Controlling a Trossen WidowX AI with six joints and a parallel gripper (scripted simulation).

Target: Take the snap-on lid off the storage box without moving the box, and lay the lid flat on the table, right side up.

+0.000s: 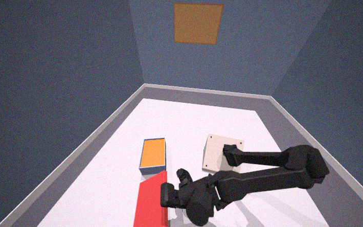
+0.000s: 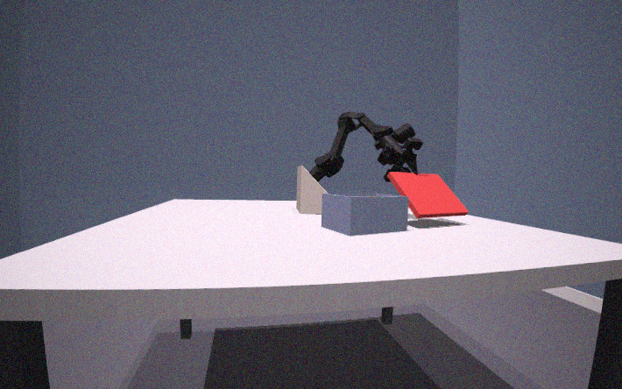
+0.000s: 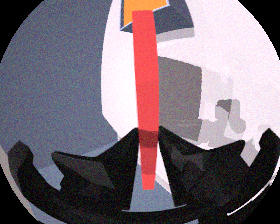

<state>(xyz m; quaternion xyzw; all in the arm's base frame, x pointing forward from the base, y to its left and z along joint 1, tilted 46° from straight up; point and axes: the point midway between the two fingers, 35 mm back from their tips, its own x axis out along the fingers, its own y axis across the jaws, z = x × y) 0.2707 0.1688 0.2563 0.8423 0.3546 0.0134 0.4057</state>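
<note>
My gripper tip is 60 mm short of the red lid, 20 mm to the right of it and 50 mm above it. From my gripper tip the other things lie so: storage box 150 mm ahead, 230 mm to the right, 100 mm below.
</note>
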